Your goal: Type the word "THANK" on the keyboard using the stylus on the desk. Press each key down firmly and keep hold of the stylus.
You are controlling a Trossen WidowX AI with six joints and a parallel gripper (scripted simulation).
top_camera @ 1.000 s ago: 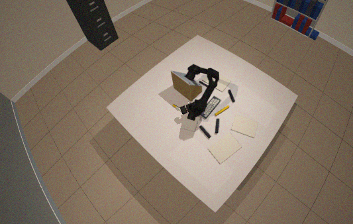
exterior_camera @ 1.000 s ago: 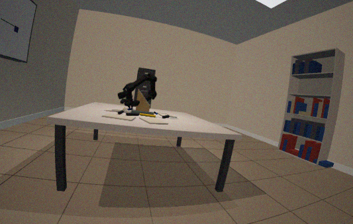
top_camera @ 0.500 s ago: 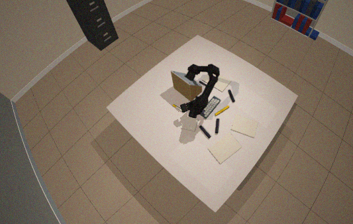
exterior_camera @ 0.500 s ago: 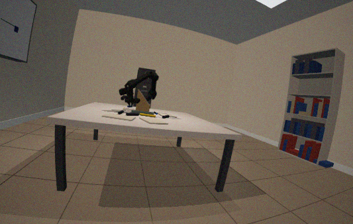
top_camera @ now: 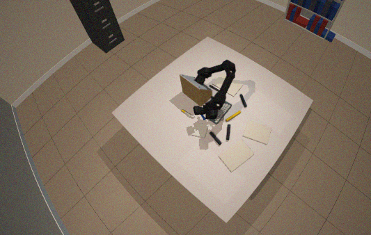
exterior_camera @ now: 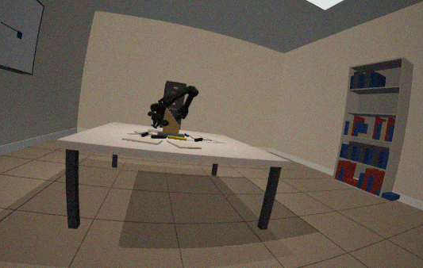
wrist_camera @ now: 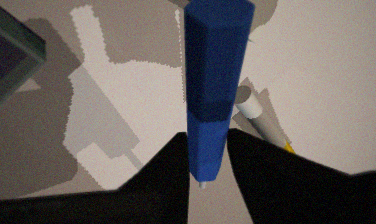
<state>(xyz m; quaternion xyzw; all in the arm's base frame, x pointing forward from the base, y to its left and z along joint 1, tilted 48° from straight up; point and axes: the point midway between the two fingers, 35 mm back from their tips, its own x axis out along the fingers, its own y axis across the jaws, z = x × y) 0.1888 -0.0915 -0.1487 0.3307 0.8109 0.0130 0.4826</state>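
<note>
Right now my gripper tip is 1 cm past the blue stylus and 1 cm to the right of it. The rest, counted from my gripper tip: yellow pen 19 cm ahead, 16 cm to the left, 4 cm below.
</note>
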